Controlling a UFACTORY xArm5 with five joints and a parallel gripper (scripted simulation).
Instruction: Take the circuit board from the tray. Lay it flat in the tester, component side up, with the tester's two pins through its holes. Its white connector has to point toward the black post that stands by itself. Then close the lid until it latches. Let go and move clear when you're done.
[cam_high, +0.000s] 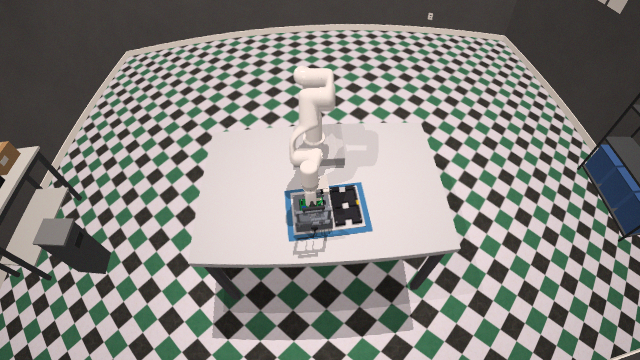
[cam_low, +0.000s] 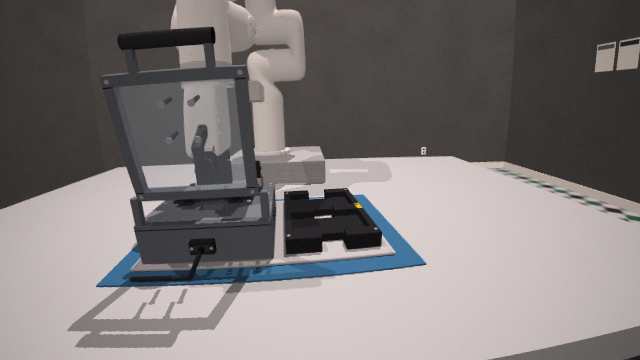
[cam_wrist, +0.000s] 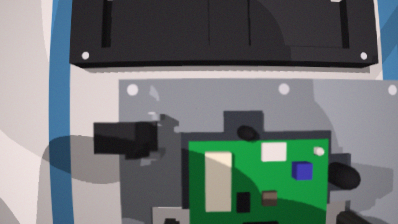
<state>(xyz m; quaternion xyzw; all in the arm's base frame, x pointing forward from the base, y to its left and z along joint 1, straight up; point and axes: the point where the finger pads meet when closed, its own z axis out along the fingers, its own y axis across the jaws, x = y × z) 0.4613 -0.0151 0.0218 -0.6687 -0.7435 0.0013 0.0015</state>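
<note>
Now: the green circuit board 1 cm below my hand. The rest, counted from my hand: black block: 7 cm behind, 5 cm to the left, 1 cm above; clear lid: 12 cm ahead, 1 cm to the left, 10 cm above; grey tester: 3 cm ahead, 4 cm to the left, 3 cm above.
</note>
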